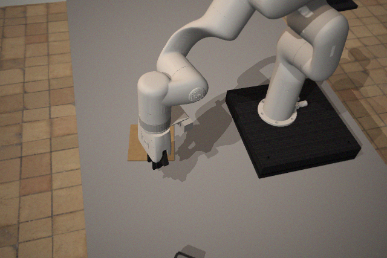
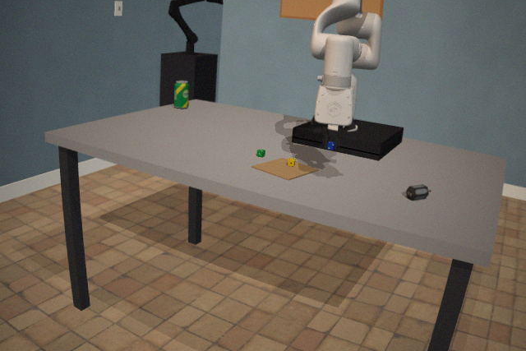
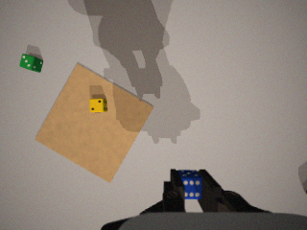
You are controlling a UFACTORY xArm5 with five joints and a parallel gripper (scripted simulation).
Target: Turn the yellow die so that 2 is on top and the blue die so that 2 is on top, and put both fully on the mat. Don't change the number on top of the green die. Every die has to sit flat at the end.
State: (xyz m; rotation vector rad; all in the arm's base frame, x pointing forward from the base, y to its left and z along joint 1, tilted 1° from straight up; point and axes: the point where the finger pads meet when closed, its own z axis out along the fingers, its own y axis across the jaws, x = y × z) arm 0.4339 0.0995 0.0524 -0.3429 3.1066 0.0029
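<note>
My gripper is now 10 mm above the blue die. Also, from my hand: green die (90 mm behind, 250 mm to the right, 100 mm below); then mat (20 mm behind, 140 mm to the right, 110 mm below); then yellow die (50 mm behind, 130 mm to the right, 100 mm below).
</note>
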